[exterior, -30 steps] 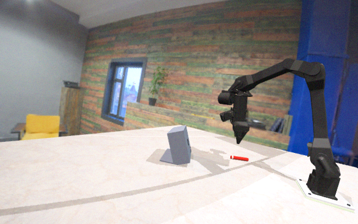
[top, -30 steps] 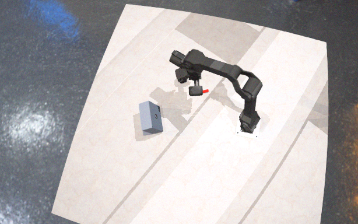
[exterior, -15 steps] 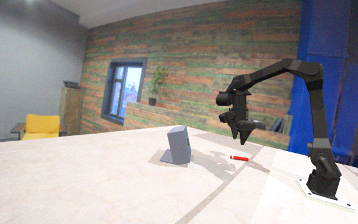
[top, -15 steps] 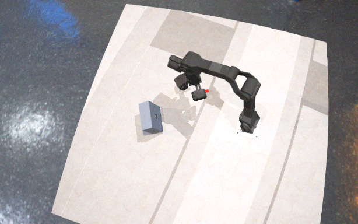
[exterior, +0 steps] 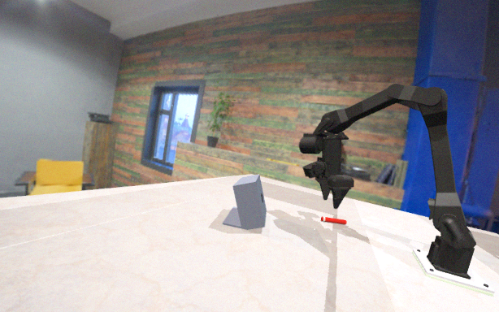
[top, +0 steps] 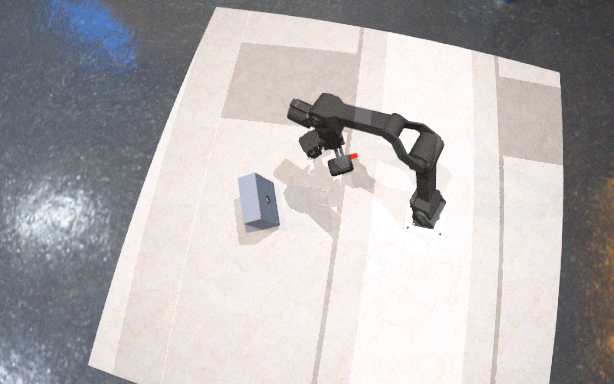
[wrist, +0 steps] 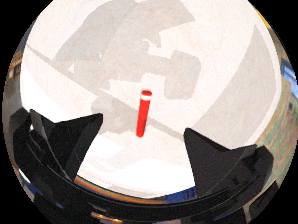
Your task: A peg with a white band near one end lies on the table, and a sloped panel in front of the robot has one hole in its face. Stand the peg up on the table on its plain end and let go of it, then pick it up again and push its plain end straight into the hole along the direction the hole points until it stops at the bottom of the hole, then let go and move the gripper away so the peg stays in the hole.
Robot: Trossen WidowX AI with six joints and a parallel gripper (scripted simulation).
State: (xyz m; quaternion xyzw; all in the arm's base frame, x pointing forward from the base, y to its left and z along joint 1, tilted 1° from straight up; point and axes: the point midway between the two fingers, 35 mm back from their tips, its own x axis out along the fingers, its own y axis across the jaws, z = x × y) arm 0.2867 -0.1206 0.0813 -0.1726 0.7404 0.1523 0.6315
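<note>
My gripper tip is now 50 mm above the red peg and 10 mm past it. Also, from my gripper tip: grey sloped panel: 190 mm to the left, 180 mm ahead; then panel foot: 210 mm ahead, 200 mm to the left, 60 mm below.
</note>
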